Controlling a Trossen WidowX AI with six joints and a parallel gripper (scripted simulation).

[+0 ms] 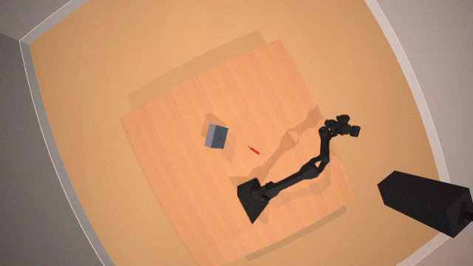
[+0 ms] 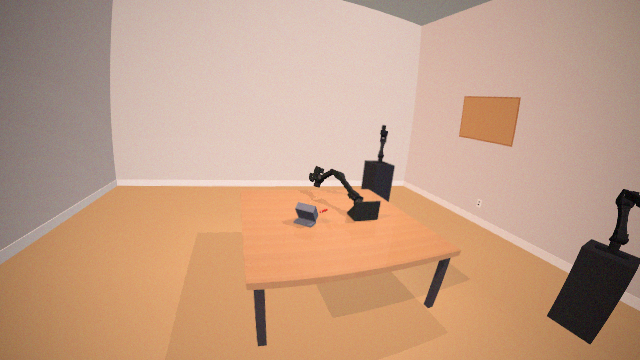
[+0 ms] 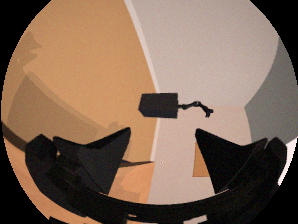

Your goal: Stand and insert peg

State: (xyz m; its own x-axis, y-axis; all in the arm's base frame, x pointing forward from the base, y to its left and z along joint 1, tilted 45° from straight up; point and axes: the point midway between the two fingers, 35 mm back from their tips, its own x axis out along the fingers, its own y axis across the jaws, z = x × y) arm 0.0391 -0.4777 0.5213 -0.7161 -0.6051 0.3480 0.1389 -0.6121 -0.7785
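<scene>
Now: the red peg 61 cm to the left of my gripper tip, 23 cm ahead of it and 9 cm below it. Round my gripper tip: sloped panel 75 cm to the left, 41 cm ahead, 3 cm below.
</scene>
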